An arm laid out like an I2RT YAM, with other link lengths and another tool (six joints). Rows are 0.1 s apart.
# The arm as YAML. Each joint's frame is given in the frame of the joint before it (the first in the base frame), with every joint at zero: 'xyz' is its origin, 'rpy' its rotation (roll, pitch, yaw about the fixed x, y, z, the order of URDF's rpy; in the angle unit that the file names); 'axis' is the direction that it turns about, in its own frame. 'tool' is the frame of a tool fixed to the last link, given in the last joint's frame.
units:
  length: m
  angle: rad
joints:
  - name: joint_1
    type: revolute
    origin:
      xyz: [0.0, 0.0, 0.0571]
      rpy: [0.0, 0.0, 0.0]
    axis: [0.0, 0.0, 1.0]
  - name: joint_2
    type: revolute
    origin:
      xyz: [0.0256, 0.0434, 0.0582]
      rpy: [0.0, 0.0, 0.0]
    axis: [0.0, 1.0, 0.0]
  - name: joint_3
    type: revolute
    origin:
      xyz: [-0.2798, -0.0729, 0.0]
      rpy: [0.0, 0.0, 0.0]
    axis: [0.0, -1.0, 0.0]
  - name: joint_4
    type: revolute
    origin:
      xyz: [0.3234, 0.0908, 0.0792]
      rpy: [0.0, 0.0, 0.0]
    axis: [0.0, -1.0, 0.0]
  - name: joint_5
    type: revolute
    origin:
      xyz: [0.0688, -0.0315, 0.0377]
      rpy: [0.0, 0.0, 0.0]
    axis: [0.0, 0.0, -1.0]
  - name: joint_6
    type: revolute
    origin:
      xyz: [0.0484, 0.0, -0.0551]
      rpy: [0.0, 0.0, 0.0]
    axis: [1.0, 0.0, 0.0]
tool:
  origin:
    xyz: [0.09, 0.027, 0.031]
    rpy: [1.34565, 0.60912, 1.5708]
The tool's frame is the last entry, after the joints.
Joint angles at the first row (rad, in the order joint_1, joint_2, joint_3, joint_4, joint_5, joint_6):
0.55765, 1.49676, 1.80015, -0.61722, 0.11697, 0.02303
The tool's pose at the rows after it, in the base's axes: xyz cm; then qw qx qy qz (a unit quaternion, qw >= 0):
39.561, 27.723, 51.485, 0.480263, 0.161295, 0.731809, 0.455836
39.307, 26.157, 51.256, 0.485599, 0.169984, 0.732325, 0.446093
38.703, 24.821, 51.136, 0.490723, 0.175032, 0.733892, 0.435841
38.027, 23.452, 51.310, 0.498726, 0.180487, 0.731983, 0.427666
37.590, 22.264, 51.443, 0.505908, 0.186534, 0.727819, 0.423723
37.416, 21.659, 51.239, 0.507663, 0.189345, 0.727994, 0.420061
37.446, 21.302, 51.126, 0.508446, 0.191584, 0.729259, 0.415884
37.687, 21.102, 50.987, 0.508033, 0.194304, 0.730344, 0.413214
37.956, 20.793, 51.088, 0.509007, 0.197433, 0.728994, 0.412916
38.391, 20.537, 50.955, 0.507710, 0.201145, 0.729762, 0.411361
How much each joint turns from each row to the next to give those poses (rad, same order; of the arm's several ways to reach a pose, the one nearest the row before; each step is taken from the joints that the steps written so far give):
-0.03071, -0.04368, -0.04404, 0.00381, -0.00628, -0.00140
-0.02549, -0.03694, -0.03478, -0.00889, 0.00283, -0.00460
-0.01775, -0.03837, -0.03015, -0.01520, 0.00684, -0.00909
-0.01799, -0.03953, -0.02623, -0.01059, 0.00845, -0.00743
-0.01947, -0.03327, -0.02596, 0.00074, 0.00168, -0.00204
-0.01166, -0.01707, -0.01783, -0.00149, -0.00158, -0.00306
-0.00775, -0.00394, -0.00290, -0.00607, 0.00093, -0.00307
-0.00689, 0.00376, 0.00158, -0.00315, -0.00102, 0.00002
-0.01069, 0.00379, 0.00521, -0.00012, -0.00526, 0.00156
-0.01148, 0.00852, 0.00519, -0.00218, -0.00676, 0.00170

